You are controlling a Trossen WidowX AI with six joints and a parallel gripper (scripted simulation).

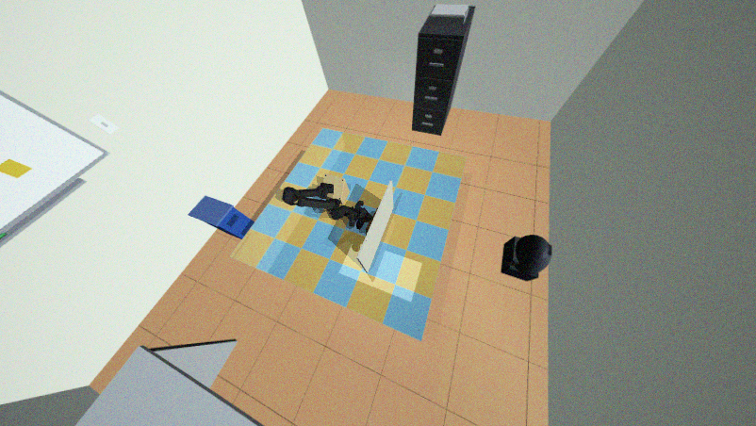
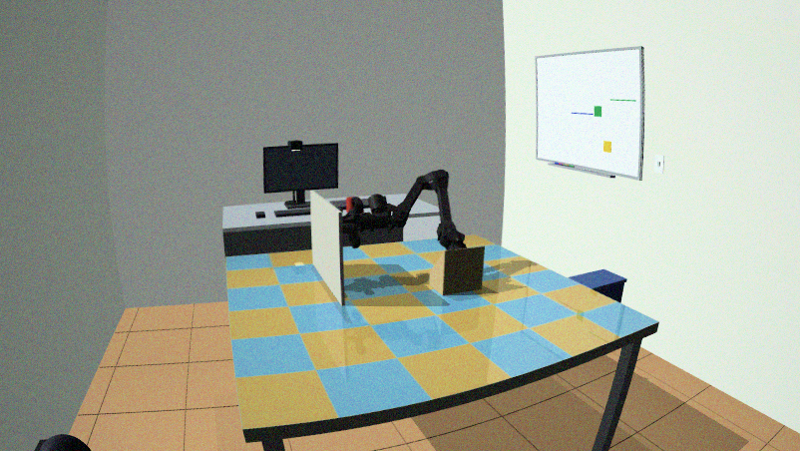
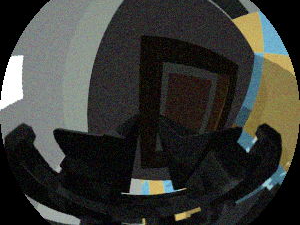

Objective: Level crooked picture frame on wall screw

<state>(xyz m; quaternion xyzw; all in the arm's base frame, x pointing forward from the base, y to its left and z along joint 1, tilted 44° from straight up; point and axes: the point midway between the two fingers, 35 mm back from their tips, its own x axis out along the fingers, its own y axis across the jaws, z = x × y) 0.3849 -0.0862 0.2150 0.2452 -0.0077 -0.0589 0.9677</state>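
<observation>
The picture frame lies 10 mm ahead of my gripper tip, 10 mm to the right of it and 50 mm below it. Round my gripper tip: wall panel (20 mm ahead, 10 mm to the right, 70 mm below).
</observation>
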